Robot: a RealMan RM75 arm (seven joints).
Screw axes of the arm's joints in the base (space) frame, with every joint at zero. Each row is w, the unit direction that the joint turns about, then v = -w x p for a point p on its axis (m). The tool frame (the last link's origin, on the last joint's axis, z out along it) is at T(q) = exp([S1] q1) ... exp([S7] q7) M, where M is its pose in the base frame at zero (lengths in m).
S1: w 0 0 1 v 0 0 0
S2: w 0 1 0 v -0.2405 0 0
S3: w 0 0 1 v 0 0 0
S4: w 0 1 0 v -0.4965 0 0
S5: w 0 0 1 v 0 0 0
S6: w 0 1 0 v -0.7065 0 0
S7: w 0 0 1 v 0 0 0
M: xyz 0 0 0.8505 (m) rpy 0 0 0 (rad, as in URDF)
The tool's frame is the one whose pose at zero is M.
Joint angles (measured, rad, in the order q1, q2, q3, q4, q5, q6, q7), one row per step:
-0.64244, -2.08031, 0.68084, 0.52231, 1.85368, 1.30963, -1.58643
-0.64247, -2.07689, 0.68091, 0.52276, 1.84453, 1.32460, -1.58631
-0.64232, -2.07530, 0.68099, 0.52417, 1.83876, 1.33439, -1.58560
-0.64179, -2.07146, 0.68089, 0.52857, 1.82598, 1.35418, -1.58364
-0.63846, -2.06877, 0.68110, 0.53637, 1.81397, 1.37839, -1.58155
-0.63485, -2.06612, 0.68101, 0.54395, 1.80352, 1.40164, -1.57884
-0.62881, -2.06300, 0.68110, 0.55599, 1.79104, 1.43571, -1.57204
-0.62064, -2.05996, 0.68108, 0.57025, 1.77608, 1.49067, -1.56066
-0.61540, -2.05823, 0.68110, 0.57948, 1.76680, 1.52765, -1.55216
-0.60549, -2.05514, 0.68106, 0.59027, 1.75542, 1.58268, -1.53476
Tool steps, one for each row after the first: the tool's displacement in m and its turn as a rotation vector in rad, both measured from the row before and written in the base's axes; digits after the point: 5 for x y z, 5 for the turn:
0.00162, -0.00035, 0.00210, -0.00130, -0.01161, -0.00935
0.00119, -0.00026, 0.00132, -0.00031, -0.00706, -0.00713
0.00239, -0.00026, 0.00340, 0.00195, -0.01377, -0.01542
0.00220, -0.00129, 0.00345, 0.00055, -0.01419, -0.01802
0.00183, -0.00145, 0.00332, 0.00061, -0.01223, -0.01767
0.00236, -0.00262, 0.00446, 0.00082, -0.01396, -0.02838
0.00377, -0.00525, 0.00502, -0.00571, -0.02153, -0.04561
0.00249, -0.00376, 0.00317, -0.00402, -0.01359, -0.03176
0.00224, -0.00662, 0.00426, -0.00587, -0.01700, -0.04730

